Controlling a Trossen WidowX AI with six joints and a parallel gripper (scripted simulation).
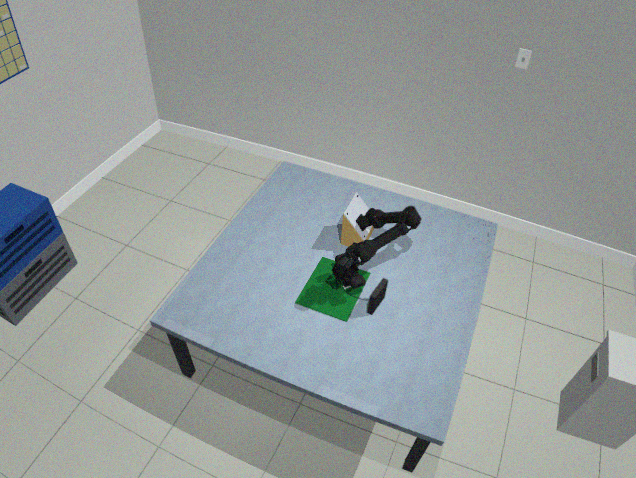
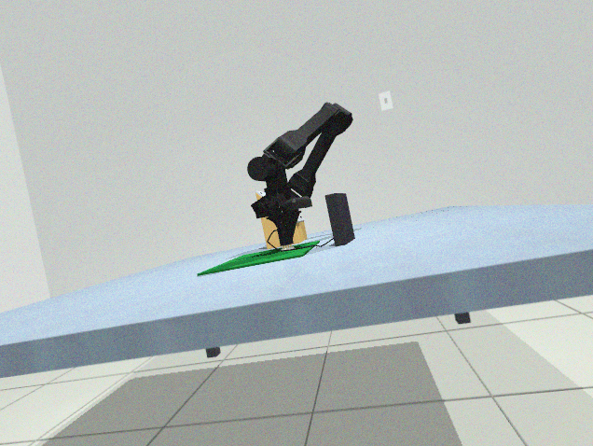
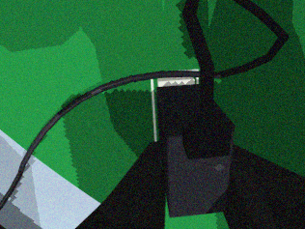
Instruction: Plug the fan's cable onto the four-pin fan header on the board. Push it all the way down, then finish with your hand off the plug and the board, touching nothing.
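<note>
My gripper tip is now 1 cm short of the white four-pin header and 3 cm above it. Round my gripper tip: black fan (3 cm ahead, 14 cm to the left, 3 cm above); black fan plug (1 cm ahead, 1 cm above); green board (4 cm ahead, 5 cm to the right, 4 cm below).
</note>
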